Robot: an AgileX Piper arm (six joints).
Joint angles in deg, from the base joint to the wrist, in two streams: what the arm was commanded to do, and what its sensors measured. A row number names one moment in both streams.
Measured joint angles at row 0: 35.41 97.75 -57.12 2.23 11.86 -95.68
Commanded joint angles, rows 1 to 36: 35.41 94.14 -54.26 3.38 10.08 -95.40; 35.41 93.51 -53.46 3.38 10.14 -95.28; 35.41 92.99 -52.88 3.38 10.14 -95.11; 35.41 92.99 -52.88 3.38 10.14 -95.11; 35.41 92.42 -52.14 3.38 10.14 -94.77; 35.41 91.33 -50.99 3.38 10.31 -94.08; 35.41 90.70 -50.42 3.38 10.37 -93.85; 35.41 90.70 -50.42 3.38 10.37 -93.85; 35.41 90.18 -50.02 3.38 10.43 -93.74; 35.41 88.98 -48.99 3.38 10.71 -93.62; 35.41 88.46 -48.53 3.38 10.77 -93.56; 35.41 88.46 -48.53 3.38 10.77 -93.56; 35.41 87.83 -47.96 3.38 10.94 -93.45; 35.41 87.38 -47.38 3.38 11.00 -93.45; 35.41 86.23 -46.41 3.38 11.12 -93.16; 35.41 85.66 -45.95 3.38 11.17 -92.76; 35.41 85.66 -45.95 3.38 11.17 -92.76; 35.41 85.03 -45.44 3.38 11.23 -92.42; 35.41 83.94 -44.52 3.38 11.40 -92.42; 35.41 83.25 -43.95 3.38 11.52 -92.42; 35.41 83.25 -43.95 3.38 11.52 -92.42; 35.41 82.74 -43.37 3.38 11.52 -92.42; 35.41 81.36 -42.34 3.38 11.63 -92.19; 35.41 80.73 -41.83 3.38 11.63 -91.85; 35.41 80.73 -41.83 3.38 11.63 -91.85; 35.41 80.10 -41.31 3.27 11.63 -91.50; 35.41 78.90 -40.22 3.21 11.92 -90.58; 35.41 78.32 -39.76 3.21 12.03 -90.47; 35.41 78.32 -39.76 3.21 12.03 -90.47; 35.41 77.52 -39.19 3.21 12.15 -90.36; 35.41 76.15 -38.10 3.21 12.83 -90.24; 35.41 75.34 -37.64 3.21 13.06 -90.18; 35.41 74.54 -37.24 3.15 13.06 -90.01; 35.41 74.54 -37.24 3.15 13.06 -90.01; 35.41 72.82 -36.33 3.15 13.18 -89.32; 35.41 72.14 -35.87 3.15 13.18 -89.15
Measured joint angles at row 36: 35.41 74.71 -36.61 3.04 14.50 -90.13
